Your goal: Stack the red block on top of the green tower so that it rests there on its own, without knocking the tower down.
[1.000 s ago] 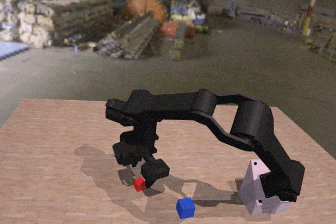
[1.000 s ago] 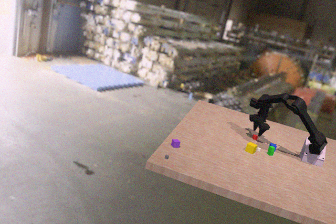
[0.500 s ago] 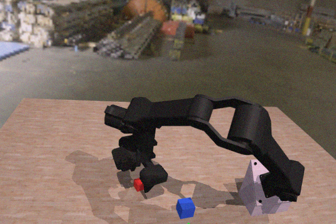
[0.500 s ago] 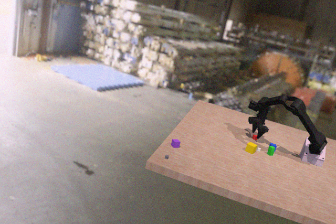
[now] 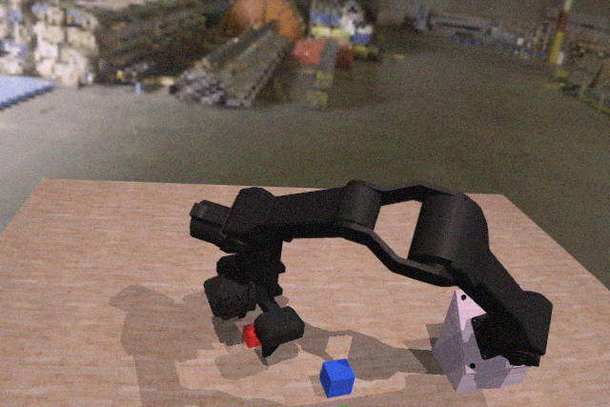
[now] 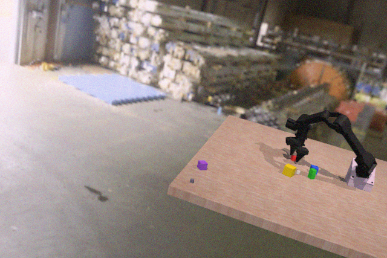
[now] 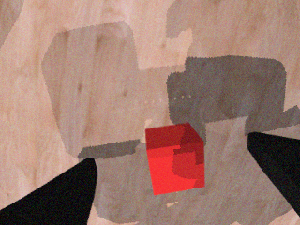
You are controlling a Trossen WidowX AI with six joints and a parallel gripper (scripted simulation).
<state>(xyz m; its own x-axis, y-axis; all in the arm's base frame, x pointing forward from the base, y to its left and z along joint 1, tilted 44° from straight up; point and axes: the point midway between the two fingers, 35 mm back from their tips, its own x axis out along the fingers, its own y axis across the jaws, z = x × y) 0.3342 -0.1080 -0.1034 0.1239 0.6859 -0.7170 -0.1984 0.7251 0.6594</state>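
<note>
My gripper tip is 190 mm to the right of the small white block. Also, from my gripper tip: red block: right at my gripper tip; blue block: 120 mm to the left, 100 mm behind, 10 mm above; yellow block: 230 mm to the left, 60 mm ahead, 10 mm above.
</note>
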